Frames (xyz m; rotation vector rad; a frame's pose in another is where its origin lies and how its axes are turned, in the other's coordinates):
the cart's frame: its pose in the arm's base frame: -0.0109 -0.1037 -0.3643 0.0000 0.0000 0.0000
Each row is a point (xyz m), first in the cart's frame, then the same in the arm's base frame.
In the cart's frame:
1: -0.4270 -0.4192 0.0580
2: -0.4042 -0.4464 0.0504
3: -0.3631 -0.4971 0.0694
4: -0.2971 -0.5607 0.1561
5: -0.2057 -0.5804 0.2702
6: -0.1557 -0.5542 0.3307
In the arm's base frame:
1: -0.4379 -0.5229 -0.3063
2: -0.4151 -0.5501 -0.3139
3: -0.3740 -0.6008 -0.2949
4: -0.3080 -0.6644 -0.2082
5: -0.2166 -0.6841 -0.0941
6: -0.1666 -0.6579 -0.0336

